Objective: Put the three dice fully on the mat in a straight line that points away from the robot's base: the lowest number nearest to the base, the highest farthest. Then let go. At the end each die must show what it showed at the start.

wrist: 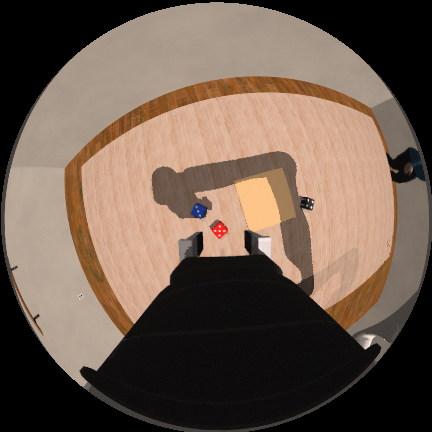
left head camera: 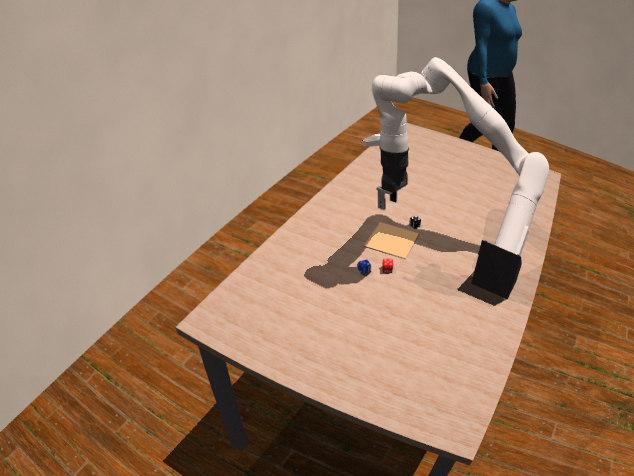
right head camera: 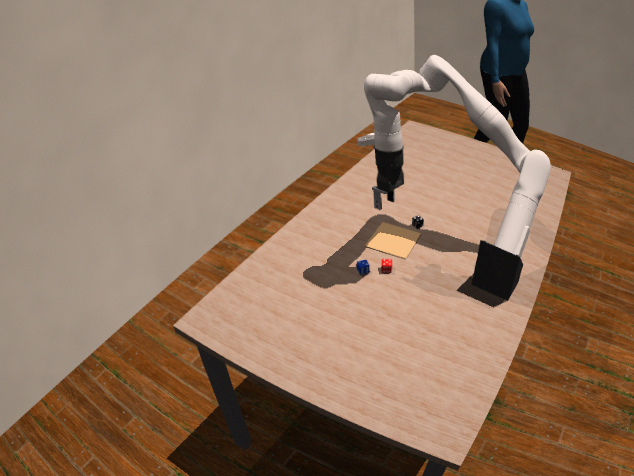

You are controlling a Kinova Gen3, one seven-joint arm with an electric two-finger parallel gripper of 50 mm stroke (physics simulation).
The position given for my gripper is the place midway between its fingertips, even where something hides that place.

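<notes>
My gripper (right head camera: 384, 204) is visible, likewise the gripper (wrist: 223, 239) and the gripper (left head camera: 387, 205). Also visible: a tan mat (right head camera: 390, 239), with the mat (wrist: 265, 199) and the mat (left head camera: 389, 239) in the other views.
</notes>
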